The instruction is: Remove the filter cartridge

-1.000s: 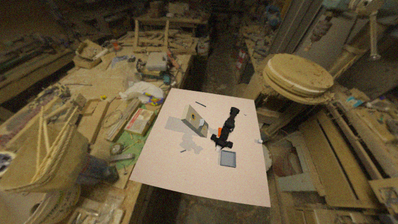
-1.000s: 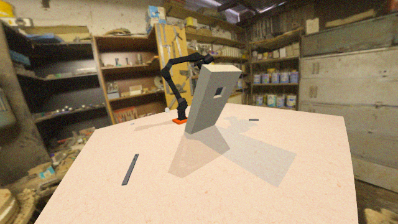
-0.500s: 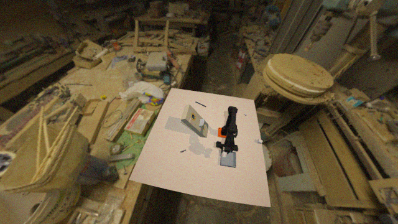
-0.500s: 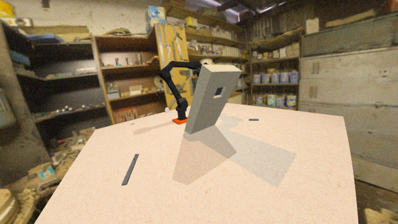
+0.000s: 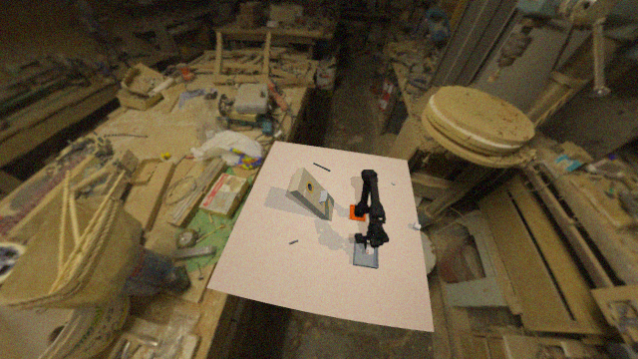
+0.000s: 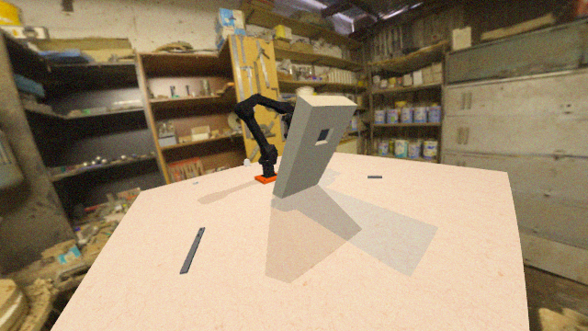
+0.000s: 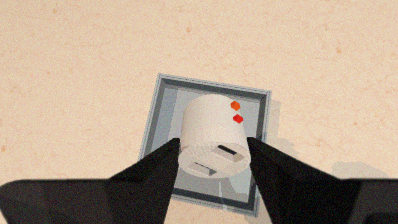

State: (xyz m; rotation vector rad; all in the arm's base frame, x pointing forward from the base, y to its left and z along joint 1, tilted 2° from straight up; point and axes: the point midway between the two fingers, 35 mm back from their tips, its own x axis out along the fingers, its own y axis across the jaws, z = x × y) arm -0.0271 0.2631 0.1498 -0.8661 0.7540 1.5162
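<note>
The round filter cartridge is right at my gripper tip. The rest, counted from my gripper tip: service panel (360 mm ahead, 310 mm to the right, 40 mm above); then grey tray (110 mm below, 10 mm behind).
</note>
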